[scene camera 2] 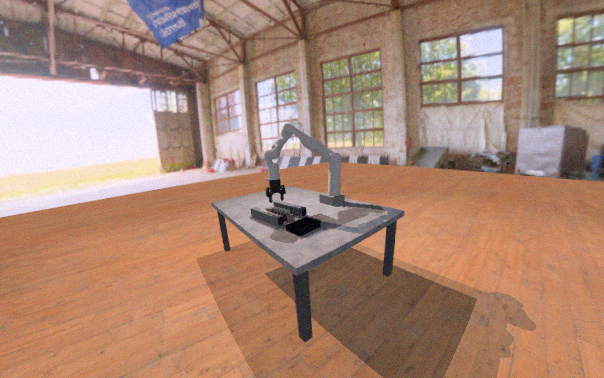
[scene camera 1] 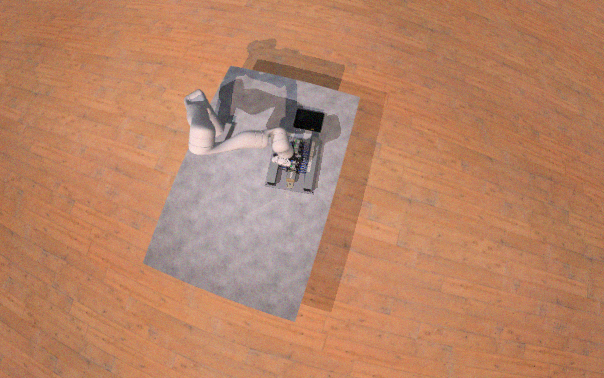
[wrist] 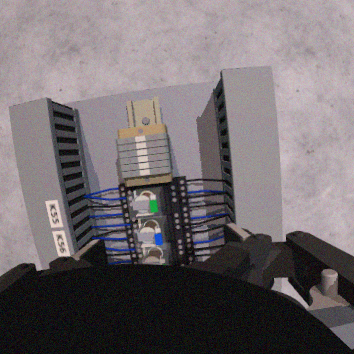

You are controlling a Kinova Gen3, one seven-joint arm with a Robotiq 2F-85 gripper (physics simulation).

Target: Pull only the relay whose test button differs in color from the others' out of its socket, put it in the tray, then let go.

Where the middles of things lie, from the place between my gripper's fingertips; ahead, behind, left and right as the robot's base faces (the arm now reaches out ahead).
Labels:
I see my gripper 1 cm short of the panel point(scene camera 1: 281, 182), 2 cm to the right of it and 10 cm above it.

